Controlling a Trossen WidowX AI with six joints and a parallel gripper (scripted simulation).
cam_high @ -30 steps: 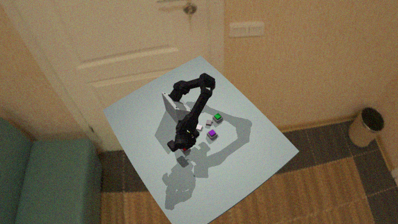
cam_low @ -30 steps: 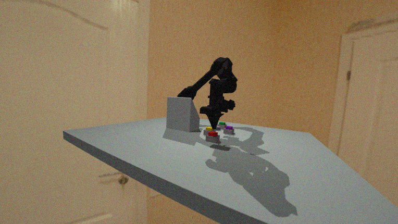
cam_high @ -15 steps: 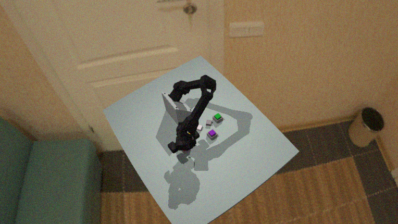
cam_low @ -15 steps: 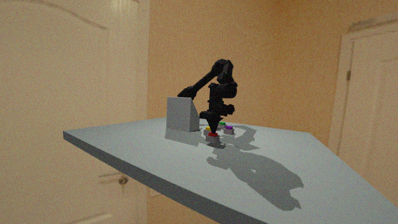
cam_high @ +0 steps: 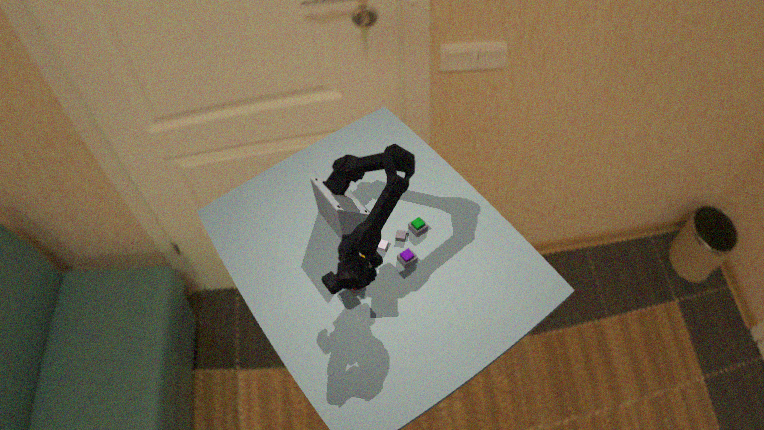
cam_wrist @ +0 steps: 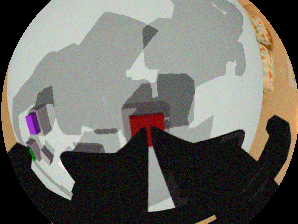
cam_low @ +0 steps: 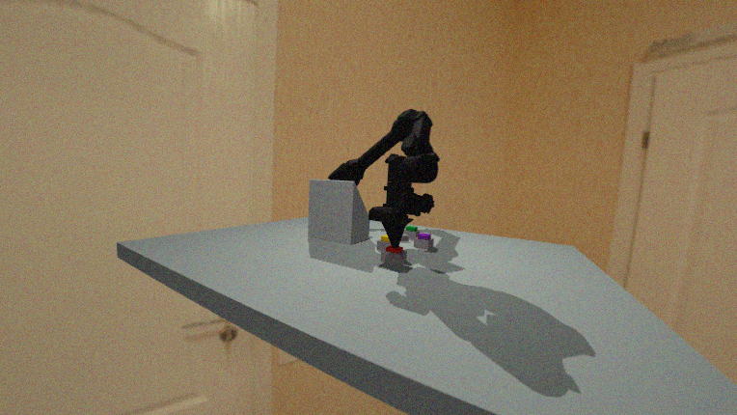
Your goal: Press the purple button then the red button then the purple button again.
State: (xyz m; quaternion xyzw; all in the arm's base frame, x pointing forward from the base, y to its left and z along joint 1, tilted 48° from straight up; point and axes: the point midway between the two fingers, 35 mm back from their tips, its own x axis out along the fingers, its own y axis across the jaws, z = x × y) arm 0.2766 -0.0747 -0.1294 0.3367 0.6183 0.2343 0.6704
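Now: gripper tip 1 cm above the red button. From my gripper tip the other things lie so: green button: 3 cm behind, 30 cm to the left; purple button: 4 cm ahead, 19 cm to the left; yellow button: 5 cm behind, 9 cm to the left.
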